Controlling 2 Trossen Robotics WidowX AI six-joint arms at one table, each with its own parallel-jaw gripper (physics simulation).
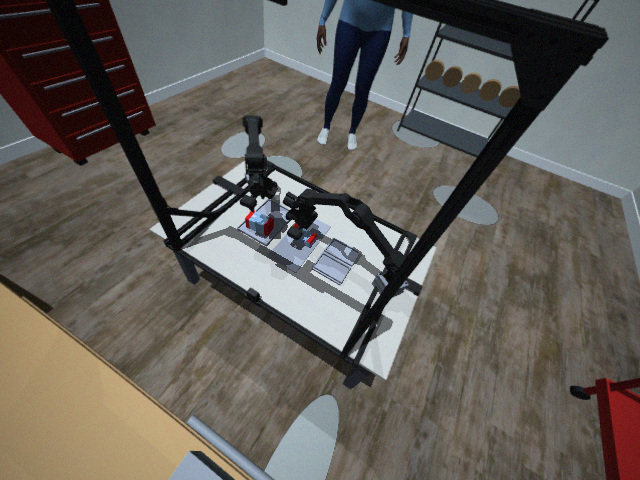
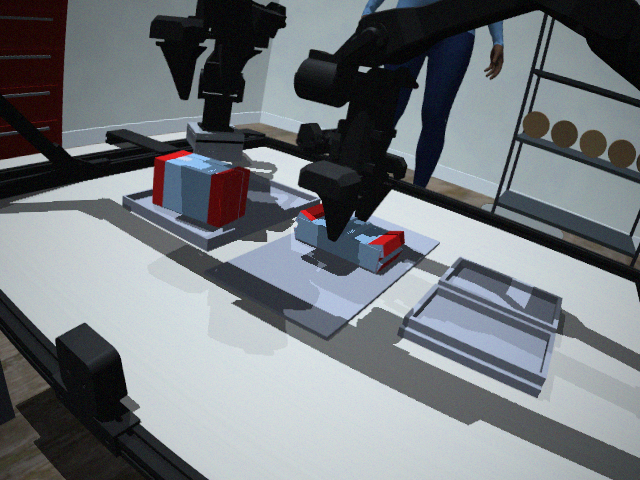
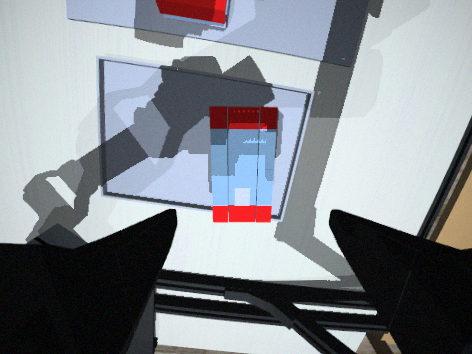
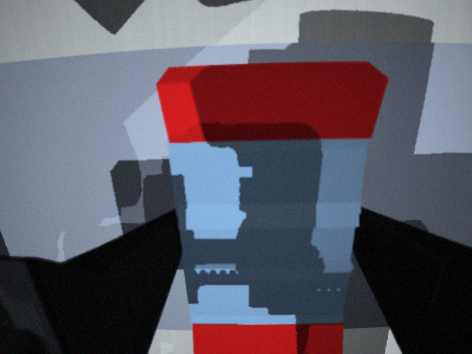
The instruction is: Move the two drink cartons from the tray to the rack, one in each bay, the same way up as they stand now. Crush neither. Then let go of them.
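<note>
A blue carton with red ends stands in the grey tray. The second carton rests on the flat grey mat; it is lower and looks dented in its middle. My right gripper has its fingers against both sides of this second carton. My left gripper is open and empty, above and behind the tray. The two-bay rack is empty.
The mat lies between tray and rack. The right arm reaches over the table behind the mat and rack. A black frame surrounds the table, and a small black box is fixed to its front rail.
</note>
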